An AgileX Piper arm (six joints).
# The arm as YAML. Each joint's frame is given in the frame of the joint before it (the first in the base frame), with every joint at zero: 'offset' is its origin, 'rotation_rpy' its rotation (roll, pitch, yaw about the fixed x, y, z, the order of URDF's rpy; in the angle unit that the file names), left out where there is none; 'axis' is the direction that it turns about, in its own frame. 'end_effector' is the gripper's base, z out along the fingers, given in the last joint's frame.
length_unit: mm
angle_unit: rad
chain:
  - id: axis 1
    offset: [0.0, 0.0, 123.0]
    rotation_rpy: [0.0, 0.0, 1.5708]
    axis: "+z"
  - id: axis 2
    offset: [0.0, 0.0, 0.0]
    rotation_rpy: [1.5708, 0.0, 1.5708]
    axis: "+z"
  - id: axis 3
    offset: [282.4, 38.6, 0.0]
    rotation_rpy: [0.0, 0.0, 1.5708]
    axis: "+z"
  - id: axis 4
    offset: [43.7, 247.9, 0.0]
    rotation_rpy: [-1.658, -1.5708, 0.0]
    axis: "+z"
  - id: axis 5
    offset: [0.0, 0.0, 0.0]
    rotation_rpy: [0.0, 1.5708, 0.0]
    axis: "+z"
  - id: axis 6
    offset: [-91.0, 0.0, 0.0]
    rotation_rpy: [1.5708, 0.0, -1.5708]
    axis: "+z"
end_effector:
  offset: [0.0, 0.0, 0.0]
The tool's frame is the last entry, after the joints.
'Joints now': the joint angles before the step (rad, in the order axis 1, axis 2, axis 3, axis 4, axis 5, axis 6). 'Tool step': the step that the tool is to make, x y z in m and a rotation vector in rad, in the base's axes. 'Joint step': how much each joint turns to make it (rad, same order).
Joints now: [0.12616, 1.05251, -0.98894, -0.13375, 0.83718, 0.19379]
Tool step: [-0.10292, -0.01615, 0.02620, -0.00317, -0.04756, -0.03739]
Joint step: [-0.00271, -0.35604, 0.03824, -0.01161, 0.27286, -0.00658]
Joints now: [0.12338, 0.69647, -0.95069, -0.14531, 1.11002, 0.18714]
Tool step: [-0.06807, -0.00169, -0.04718, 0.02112, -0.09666, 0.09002]
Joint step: [0.00013, -0.35252, 0.23858, 0.08284, 0.00704, -0.08968]
